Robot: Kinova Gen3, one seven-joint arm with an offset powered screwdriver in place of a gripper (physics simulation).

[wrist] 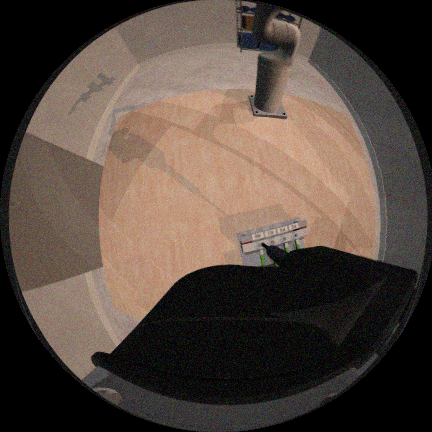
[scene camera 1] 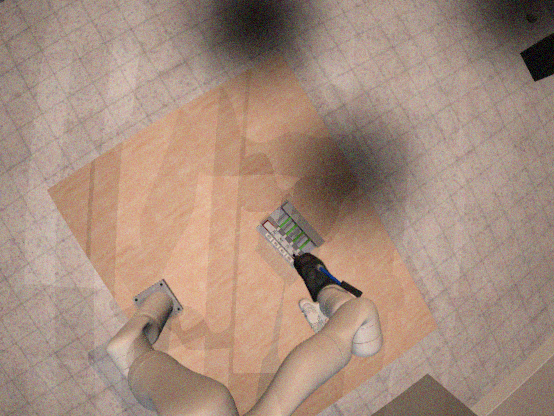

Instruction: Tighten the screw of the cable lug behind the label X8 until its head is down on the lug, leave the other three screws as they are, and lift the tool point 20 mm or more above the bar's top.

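Frame: origin at the arm's base, x ahead, y left, z up, level; centimetres.
Where they show: hand, its tool point: (wrist: 261, 243) (scene camera 1: 293, 254); arm's base, origin of its link: (wrist: 266, 104) (scene camera 1: 159, 305).
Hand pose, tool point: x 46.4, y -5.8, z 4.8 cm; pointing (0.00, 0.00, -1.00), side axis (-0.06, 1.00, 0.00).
Note:
Things, the pixels of their centre, and the offset from my tool point. "pt": a spot on its surface instead. Level surfaces: height alone.
- terminal bar, a spot on its surface: (wrist: 250, 247) pt dx +1.3, dy -2.2, dz -1.8 cm
- leftmost label, middle of its body: (wrist: 257, 235) dx -1.6, dy -0.7, dz -1.8 cm
- wooden table top, height of its surface: dz -6.0 cm
The terminal bar (scene camera 1: 272, 230) (wrist: 250, 247) is pale with a red edge and stands on a grey block. A row of small white labels runs along it; their print is too small to read, so X8 cannot be picked out. Green-marked cables (scene camera 1: 303, 242) (wrist: 262, 259) lead to the lugs. Three screws show as small dots in the wrist view. My screwdriver (scene camera 1: 296, 257) (wrist: 264, 245), black with a thin tip, has no fingers. Its tip is at the bar's end, by the leftmost label (wrist: 257, 235) in the wrist view, and covers the screw there. Contact and head height cannot be told.
The wooden table top (scene camera 1: 175, 210) (wrist: 200, 175) lies around the block. The arm's base plate (scene camera 1: 178, 305) (wrist: 257, 113) is fixed to it. A large brown box shape (wrist: 60, 215) is at the left of the wrist view. Dark blurs partly cover the scene view.

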